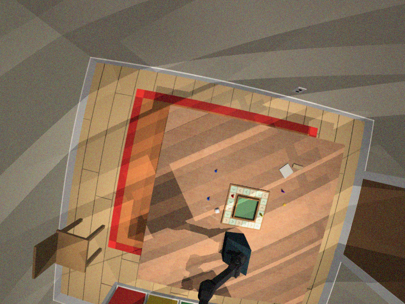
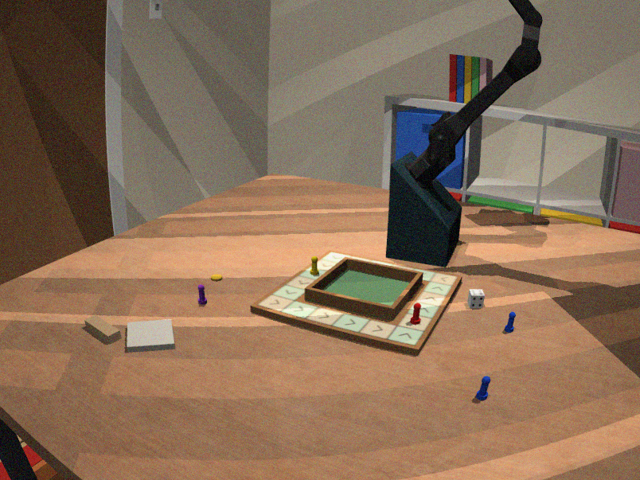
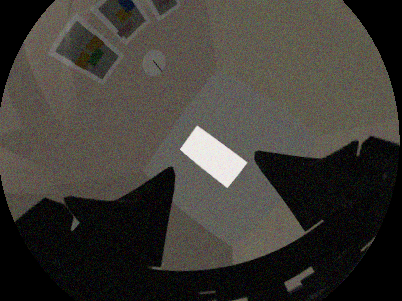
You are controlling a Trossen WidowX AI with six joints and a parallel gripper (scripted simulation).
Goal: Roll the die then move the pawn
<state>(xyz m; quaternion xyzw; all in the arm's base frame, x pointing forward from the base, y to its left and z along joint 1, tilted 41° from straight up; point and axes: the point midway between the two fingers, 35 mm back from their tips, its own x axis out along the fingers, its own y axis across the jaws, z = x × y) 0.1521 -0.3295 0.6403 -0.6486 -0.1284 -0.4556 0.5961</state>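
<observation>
My gripper tip is now 900 mm above the white die, 140 mm short of it and 50 mm to the right of it. From my gripper tip the other things lie so: yellow pawn (880 mm below, 250 mm to the right, 210 mm ahead); green tray (900 mm below, 220 mm ahead, 130 mm to the right); red pawn (880 mm below, 270 mm ahead, 10 mm to the right).
</observation>
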